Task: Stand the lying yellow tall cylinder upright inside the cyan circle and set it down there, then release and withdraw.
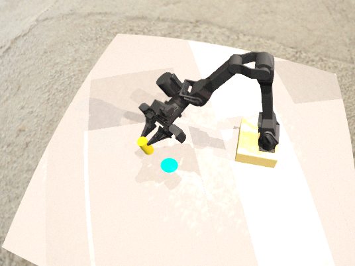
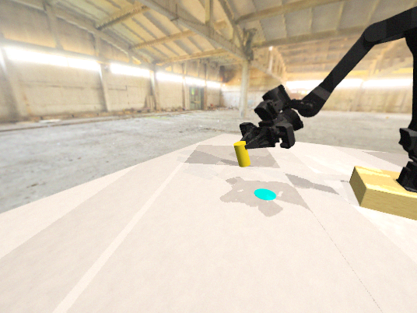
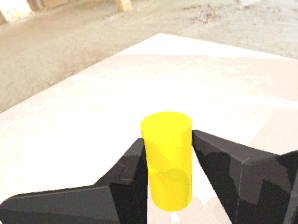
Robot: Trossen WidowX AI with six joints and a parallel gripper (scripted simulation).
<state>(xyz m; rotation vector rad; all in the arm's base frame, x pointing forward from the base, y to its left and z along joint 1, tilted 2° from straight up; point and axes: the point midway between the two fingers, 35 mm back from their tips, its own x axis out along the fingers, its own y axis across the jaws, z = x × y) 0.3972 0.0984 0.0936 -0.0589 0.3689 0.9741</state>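
Now: gripper tip 130 mm above the cyan circle, 80 mm past it and 10 mm to the left of it. Round my gripper tip: yellow tall cylinder (20 mm below).
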